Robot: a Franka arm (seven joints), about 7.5 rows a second.
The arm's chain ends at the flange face. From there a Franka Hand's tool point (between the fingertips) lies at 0.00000 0.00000 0.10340 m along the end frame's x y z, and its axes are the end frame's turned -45 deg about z.
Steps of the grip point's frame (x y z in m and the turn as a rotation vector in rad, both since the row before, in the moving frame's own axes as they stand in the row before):
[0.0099 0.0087 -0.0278 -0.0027 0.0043 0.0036]
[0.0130 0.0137 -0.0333 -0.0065 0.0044 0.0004]
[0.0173 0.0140 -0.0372 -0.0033 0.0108 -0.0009]
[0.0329 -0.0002 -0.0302 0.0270 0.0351 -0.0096]
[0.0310 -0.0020 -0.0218 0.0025 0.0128 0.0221]
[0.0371 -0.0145 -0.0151 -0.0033 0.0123 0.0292]
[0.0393 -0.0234 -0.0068 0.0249 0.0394 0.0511]
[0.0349 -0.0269 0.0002 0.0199 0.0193 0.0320]
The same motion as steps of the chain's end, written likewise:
[0.0126 -0.0007 -0.0278 0.0011 0.0049 0.0036]
[0.0181 0.0003 -0.0333 -0.0015 0.0077 0.0004]
[0.0211 -0.0018 -0.0372 0.0053 0.0100 -0.0009]
[0.0226 -0.0189 -0.0301 0.0439 0.0057 -0.0096]
[0.0197 -0.0222 -0.0218 0.0108 0.0073 0.0221]
[0.0148 -0.0358 -0.0151 0.0064 0.0110 0.0292]
[0.0101 -0.0397 -0.0067 0.0455 0.0103 0.0511]
[0.0057 -0.0408 0.0002 0.0277 -0.0004 0.0320]

